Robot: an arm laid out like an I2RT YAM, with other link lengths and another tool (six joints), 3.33 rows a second.
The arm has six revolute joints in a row. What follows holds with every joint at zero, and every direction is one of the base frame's. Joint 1 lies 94.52 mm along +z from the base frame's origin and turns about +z. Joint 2 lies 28 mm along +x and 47.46 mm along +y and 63.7 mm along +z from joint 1 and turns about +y. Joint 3 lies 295.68 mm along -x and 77.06 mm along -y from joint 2 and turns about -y. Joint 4 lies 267.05 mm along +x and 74.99 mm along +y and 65.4 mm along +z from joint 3 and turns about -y. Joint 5 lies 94.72 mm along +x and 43.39 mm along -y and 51.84 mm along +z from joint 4 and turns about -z. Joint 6 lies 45.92 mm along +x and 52.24 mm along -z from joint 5 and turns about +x. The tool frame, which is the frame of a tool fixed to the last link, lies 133 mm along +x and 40 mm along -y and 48 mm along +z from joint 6; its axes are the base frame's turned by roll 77.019, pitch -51.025 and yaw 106.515 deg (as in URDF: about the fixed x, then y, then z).
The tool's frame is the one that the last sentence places.
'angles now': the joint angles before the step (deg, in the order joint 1, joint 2, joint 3, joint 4, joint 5, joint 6). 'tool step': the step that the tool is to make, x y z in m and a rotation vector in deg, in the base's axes. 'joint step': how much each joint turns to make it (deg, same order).
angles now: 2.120 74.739 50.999 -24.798 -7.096 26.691
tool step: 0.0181 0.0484 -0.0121 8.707 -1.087 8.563
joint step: 1.494 3.371 -0.746 5.773 -11.149 0.595
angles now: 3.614 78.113 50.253 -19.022 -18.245 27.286
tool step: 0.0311 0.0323 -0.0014 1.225 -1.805 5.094
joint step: 2.589 6.326 3.489 4.361 -2.505 -1.132
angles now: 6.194 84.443 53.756 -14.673 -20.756 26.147
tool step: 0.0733 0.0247 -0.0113 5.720 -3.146 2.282
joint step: 0.042 14.258 8.323 10.718 -5.283 2.597
